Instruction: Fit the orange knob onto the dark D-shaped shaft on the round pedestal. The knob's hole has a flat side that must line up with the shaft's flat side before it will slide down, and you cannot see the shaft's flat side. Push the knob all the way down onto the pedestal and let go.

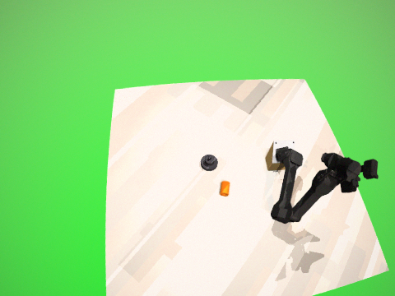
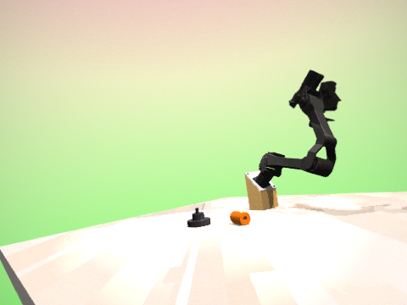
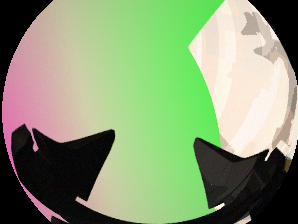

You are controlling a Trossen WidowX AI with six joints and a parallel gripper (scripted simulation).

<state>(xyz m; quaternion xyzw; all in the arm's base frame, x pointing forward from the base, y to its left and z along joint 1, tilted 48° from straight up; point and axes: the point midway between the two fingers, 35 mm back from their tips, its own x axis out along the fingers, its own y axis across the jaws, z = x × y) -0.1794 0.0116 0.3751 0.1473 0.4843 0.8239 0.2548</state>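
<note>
Now: the orange knob 47 cm ahead of my gripper tip, 35 cm below it and 22 cm to the right of it. Round my gripper tip: dark round pedestal (51 cm ahead, 37 cm to the right, 34 cm below).
</note>
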